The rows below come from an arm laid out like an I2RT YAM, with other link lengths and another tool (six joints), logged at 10 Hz.
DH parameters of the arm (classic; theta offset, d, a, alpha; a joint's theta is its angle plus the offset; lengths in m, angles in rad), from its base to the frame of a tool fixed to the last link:
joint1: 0 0.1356 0.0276 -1.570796
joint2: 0 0 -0.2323 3.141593
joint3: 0.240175 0 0.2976 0
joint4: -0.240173 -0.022 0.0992 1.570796
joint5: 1.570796 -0.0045 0 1.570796
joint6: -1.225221 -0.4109 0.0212 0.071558
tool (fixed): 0 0.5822 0 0
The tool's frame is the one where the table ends.
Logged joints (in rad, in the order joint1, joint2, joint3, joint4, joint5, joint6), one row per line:
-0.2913 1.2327 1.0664 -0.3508 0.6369 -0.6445
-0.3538 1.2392 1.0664 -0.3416 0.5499 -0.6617
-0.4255 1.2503 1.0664 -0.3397 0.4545 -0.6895
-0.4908 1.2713 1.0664 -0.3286 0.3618 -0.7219
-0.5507 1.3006 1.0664 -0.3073 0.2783 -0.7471
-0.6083 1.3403 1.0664 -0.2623 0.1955 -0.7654
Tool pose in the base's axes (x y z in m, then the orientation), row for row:
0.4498 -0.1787 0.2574 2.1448 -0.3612 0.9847
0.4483 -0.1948 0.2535 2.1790 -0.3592 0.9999
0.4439 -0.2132 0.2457 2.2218 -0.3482 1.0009
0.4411 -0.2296 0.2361 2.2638 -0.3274 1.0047
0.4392 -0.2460 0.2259 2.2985 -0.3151 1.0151
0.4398 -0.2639 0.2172 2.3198 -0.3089 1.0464
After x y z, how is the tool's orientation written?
As a rotation vector, in radians.
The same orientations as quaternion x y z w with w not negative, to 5 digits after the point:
0.83524 -0.14066 0.38347 0.36817
0.84164 -0.13874 0.38621 0.35104
0.85092 -0.13336 0.38333 0.33349
0.85967 -0.12433 0.38153 0.31614
0.86587 -0.11870 0.38240 0.29993
0.86738 -0.11550 0.39125 0.28501

